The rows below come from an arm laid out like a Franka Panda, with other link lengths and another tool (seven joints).
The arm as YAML. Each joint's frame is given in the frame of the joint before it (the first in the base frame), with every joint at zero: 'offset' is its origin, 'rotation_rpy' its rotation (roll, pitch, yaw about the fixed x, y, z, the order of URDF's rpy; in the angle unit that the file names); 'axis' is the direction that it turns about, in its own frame. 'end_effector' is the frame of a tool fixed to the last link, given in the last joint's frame.
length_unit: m
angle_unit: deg
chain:
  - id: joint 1
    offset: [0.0, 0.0, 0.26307]
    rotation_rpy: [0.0, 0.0, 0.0]
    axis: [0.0, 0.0, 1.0]
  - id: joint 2
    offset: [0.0, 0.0, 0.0]
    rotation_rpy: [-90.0, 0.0, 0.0]
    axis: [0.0, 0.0, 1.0]
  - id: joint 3
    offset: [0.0, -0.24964, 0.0]
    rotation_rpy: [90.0, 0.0, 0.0]
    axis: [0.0, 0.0, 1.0]
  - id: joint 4
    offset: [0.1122, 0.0, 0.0]
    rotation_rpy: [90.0, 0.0, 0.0]
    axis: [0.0, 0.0, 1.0]
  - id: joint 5
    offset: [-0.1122, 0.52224, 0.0]
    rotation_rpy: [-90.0, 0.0, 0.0]
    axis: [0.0, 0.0, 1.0]
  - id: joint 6
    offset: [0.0, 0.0, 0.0]
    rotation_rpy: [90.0, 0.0, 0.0]
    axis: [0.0, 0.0, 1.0]
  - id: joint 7
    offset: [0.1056, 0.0, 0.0]
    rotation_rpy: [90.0, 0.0, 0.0]
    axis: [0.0, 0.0, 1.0]
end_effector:
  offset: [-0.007, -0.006, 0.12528]
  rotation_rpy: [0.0, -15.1, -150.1]
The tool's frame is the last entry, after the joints.
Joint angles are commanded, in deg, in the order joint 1, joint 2, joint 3, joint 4, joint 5, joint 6, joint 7. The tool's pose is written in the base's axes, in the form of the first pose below.
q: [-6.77 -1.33 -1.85 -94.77 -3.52 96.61 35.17]
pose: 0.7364 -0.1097 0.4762 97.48 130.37 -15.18
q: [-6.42 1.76 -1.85 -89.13 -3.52 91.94 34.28]
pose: 0.7416 -0.1061 0.4895 96.94 132.75 -16.76
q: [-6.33 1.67 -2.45 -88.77 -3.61 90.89 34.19]
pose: 0.7381 -0.1126 0.4928 97.67 132.80 -17.43
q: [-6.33 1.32 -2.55 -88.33 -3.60 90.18 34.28]
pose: 0.7351 -0.1135 0.5008 97.93 132.55 -17.38
